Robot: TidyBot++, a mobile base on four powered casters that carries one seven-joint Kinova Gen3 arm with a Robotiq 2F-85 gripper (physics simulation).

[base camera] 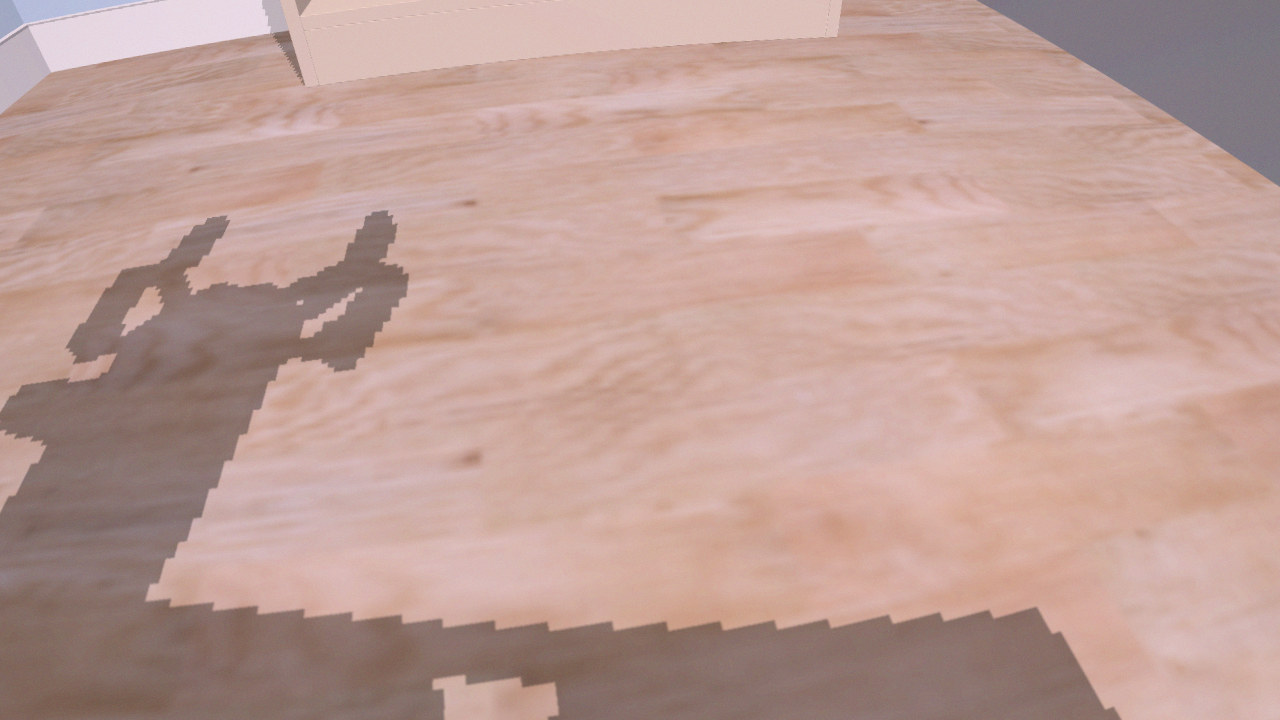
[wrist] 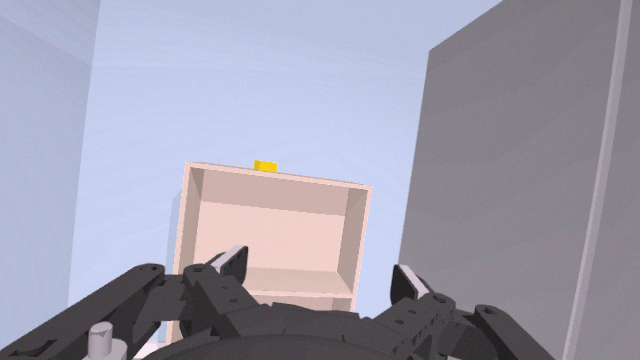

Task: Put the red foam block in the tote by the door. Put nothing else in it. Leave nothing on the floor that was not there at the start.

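Frame: origin at the arm's base, x ahead, y left, z up, level; millimetres.
Seen in the pictures: gripper, fingertip midpoint: [wrist: 318, 271].
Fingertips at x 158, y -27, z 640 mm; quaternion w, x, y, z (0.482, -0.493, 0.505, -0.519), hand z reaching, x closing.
A point is followed by its place in that frame.
My gripper [wrist: 318, 271] @(x 158, y -27, z 639 mm) is open, with its two fingers wide apart and nothing between them. It points toward a pale wooden shelf unit, which stands beyond the fingertips in the wrist view. The red foam block, the tote and the door do not show in the base camera view or the wrist view. The gripper's shadow, with two spread fingers, falls on the floor at the left of the base camera view.
The shelf unit [base camera: 572, 40] @(x 1115, y 120, z -376 mm) [wrist: 364, 225] @(x 1193, y -272, z 479 mm) stands against the blue wall [wrist: 260, 100] @(x 1403, y 327, z 1027 mm). A yellow block [wrist: 265, 166] @(x 1221, y 219, z 685 mm) lies on its top. A tall grey cabinet or panel [wrist: 500, 150] @(x 982, y -706, z 873 mm) rises at the right. The wooden floor [base camera: 716, 358] @(x 476, y -39, z -397 mm) stretches up to the shelf unit's base.
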